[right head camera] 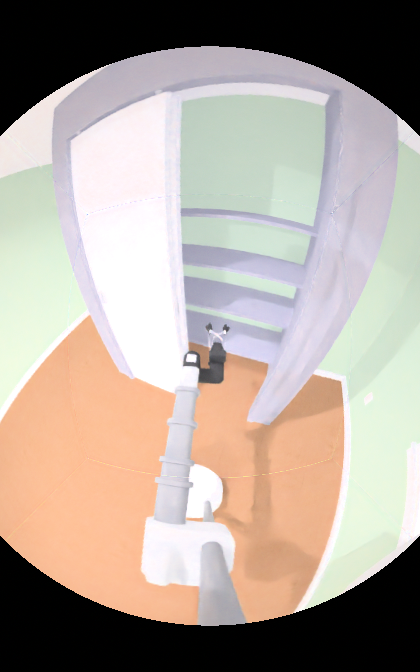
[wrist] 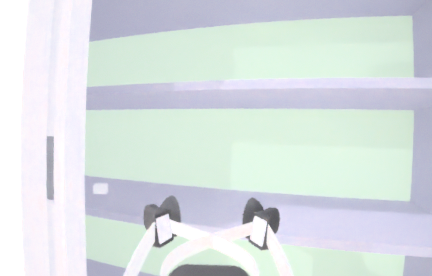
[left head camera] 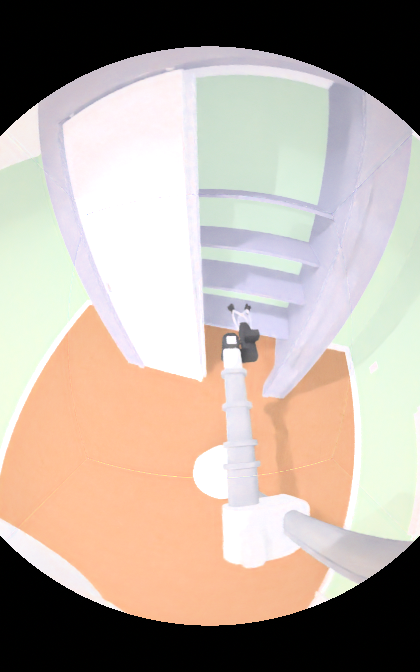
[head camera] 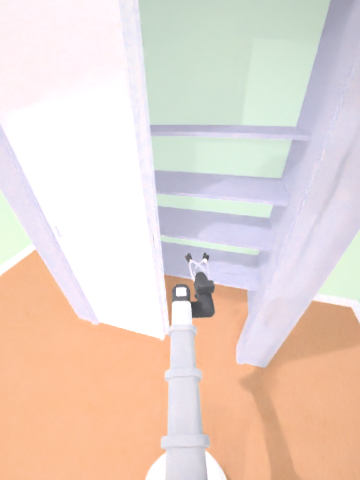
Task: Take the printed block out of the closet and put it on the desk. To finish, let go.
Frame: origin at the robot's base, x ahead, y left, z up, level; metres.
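Seen in the pictures: gripper, fingertip midpoint: [wrist: 211, 213] [head camera: 196, 254].
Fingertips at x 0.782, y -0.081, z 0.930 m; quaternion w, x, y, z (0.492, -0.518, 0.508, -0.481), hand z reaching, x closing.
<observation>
Offsets run from my fingertips to a thing's top centre. "spot": to the spot under its first point. Level surfaces: height alone.
The closet [head camera: 300, 270] [left head camera: 320, 320] [right head camera: 305, 330] is pale lavender, with its right part open and several shelves showing. In the wrist view a small whitish rectangular piece @(0.561 m ahead, 0.365 m left, 0.091 m down) [wrist: 100, 188], possibly the printed block, lies at the left end of a shelf @(0.120 m down) [wrist: 325, 215], close to the door edge. No print can be made out on it. My gripper [head camera: 197, 258] [left head camera: 239, 308] [right head camera: 217, 328] [wrist: 211, 213] is open with nothing between its fingertips. It is at the closet's opening, to the right of the whitish piece in the wrist view. The desk cannot be made out.
A white sliding door [head camera: 90, 200] [left head camera: 140, 250] [right head camera: 130, 260] covers the closet's left part. Its edge [wrist: 70, 150] stands left of the gripper in the wrist view, with a dark grey handle strip @(spot: 0.100 m ahead, 0.228 m left, 0.022 m up) [wrist: 50, 167]. The closet's right side panel and the shelf edges bound the opening.
</observation>
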